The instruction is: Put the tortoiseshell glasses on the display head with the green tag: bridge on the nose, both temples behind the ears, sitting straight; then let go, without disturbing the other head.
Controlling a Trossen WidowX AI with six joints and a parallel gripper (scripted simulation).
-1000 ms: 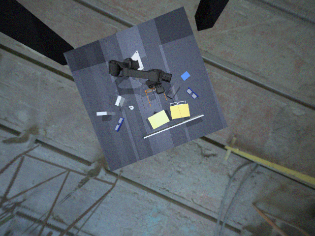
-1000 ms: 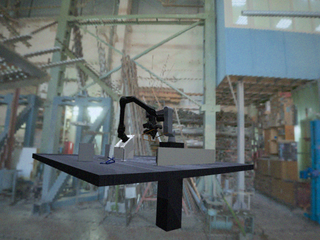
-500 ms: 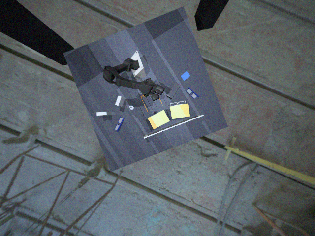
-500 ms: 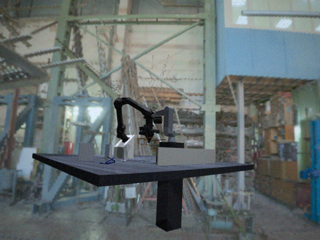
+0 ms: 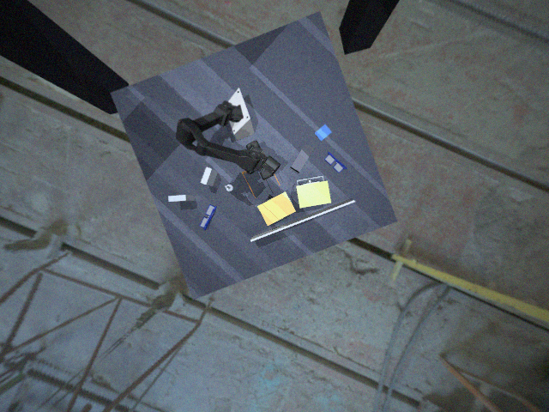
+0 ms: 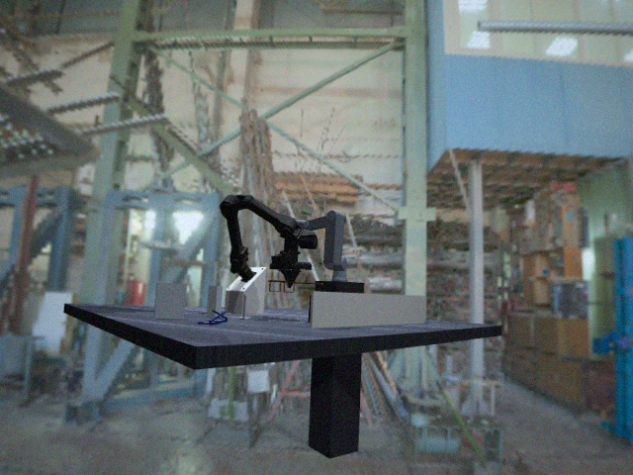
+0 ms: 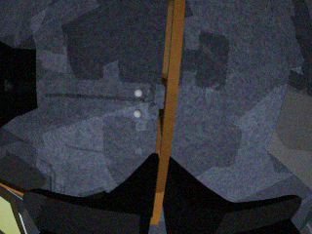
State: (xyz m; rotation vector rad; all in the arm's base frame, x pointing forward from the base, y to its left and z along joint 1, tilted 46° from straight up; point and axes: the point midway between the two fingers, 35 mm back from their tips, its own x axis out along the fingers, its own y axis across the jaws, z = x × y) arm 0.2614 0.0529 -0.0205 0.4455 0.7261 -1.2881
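The orange-yellow display head is 230 mm ahead of my gripper tip, 20 mm to the left of it and 60 mm below it. The rest, counted from my gripper tip: long white bar (350 mm ahead, 140 mm to the left, 60 mm below); blue square (110 mm behind, 390 mm to the left, 110 mm below); paler yellow head (200 mm ahead, 240 mm to the left, 60 mm below).
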